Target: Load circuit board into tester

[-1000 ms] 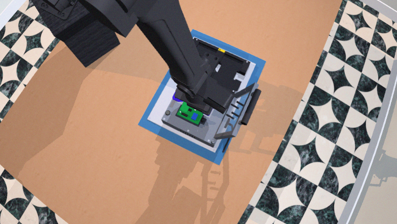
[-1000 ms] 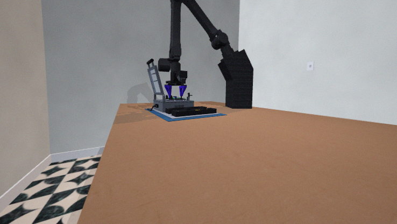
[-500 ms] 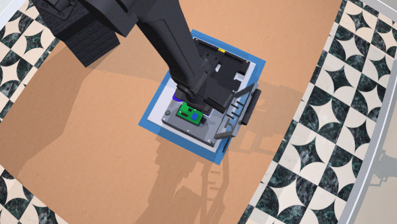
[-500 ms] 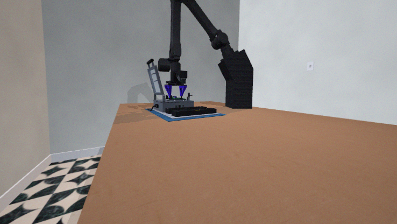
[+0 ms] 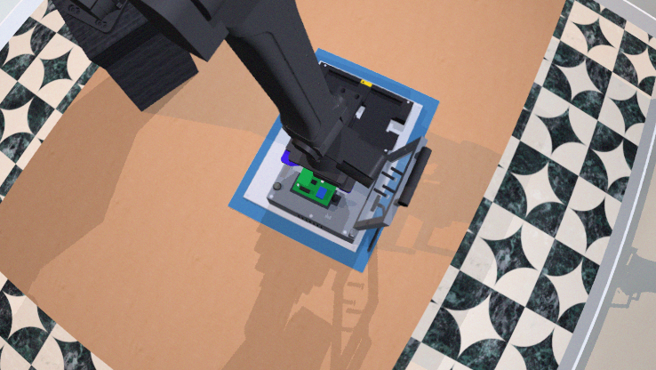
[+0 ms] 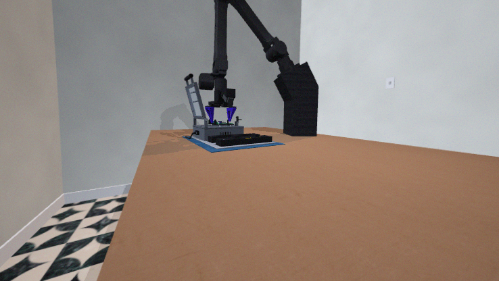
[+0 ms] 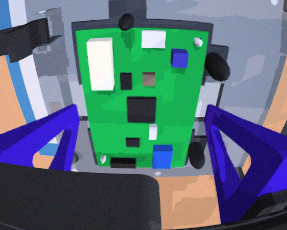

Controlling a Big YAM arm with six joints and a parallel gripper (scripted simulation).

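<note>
Now: the green circuit board 1 cm below my hand. Round my hand: black plate (1 cm to the left, 1 cm below, 1 cm ahead); then tester (4 cm to the left, 4 cm ahead, 3 cm above); then dark latch hook (6 cm to the left, 6 cm behind, 1 cm above).
</note>
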